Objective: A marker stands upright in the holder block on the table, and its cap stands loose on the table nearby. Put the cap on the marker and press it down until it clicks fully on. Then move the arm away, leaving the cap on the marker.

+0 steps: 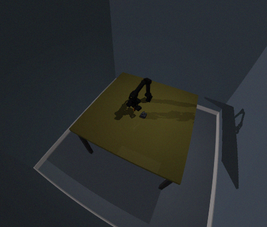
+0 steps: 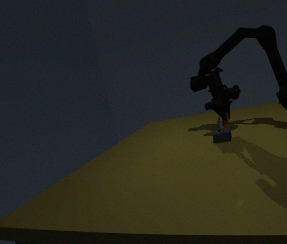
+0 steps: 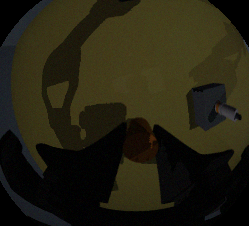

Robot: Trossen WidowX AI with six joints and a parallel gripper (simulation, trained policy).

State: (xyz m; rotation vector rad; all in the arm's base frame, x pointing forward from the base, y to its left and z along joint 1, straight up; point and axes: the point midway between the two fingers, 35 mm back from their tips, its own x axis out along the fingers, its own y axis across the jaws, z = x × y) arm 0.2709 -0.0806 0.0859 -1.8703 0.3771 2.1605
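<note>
My gripper tip is now 20 mm short of the marker, 130 mm to the right of it and 10 mm below it. The rest, counted from my gripper tip: holder block: 20 mm ahead, 130 mm to the left, 30 mm below; then orange cap: 10 mm ahead.
</note>
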